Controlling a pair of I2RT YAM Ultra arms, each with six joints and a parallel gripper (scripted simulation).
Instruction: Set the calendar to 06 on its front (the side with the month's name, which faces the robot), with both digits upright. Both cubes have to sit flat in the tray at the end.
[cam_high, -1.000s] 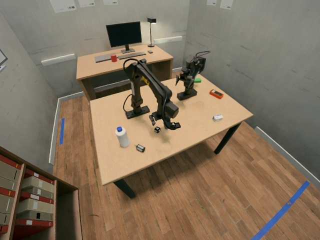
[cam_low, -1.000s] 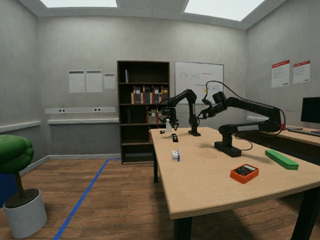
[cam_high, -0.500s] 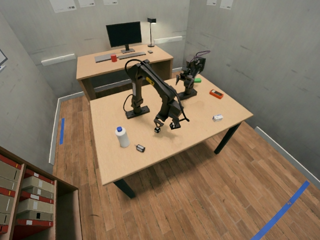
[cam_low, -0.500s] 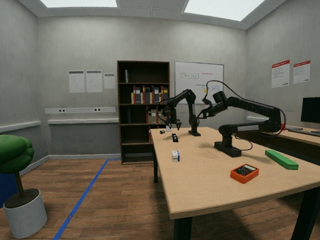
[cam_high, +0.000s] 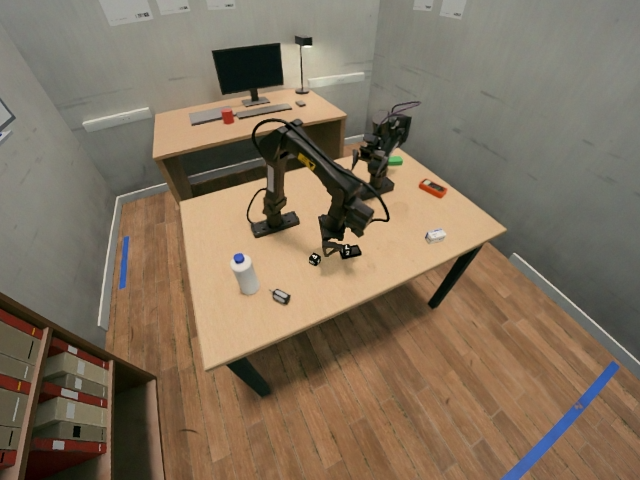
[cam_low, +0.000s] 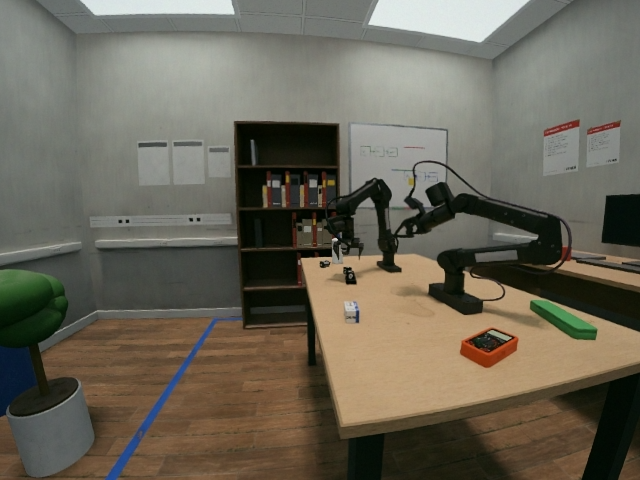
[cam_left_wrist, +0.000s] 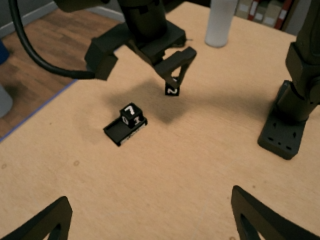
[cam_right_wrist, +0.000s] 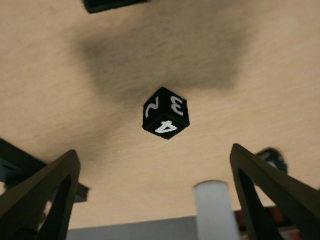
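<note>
The black calendar tray is 2 cm ahead of my right hand, 10 cm to the left of it and 8 cm below it. From my right hand the other things lie so: orange meter (13 cm behind, 68 cm to the left, 7 cm below).
</note>
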